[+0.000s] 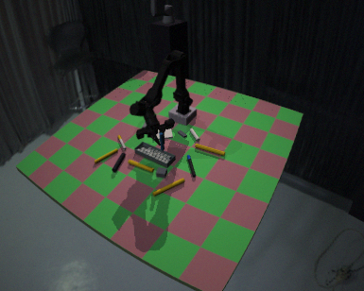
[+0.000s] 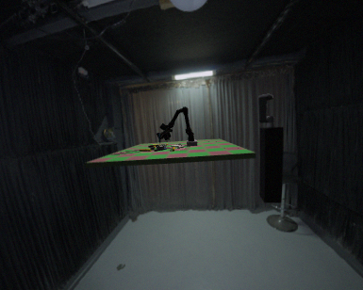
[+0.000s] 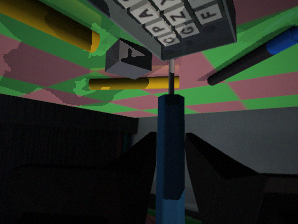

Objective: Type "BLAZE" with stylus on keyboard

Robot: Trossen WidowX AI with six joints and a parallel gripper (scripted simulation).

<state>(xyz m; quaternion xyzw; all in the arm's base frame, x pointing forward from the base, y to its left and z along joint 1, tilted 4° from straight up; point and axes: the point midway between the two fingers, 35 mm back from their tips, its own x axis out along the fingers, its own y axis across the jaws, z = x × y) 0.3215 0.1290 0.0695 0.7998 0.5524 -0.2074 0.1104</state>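
Now: gripper tip 7 cm short of the grey block, 6 cm to the right of it and 9 cm above it. Round my gripper tip: blue stylus: 1 cm below; stylus tip: 5 cm below; blue-tipped pen: 7 cm behind, 11 cm to the left, 10 cm below.
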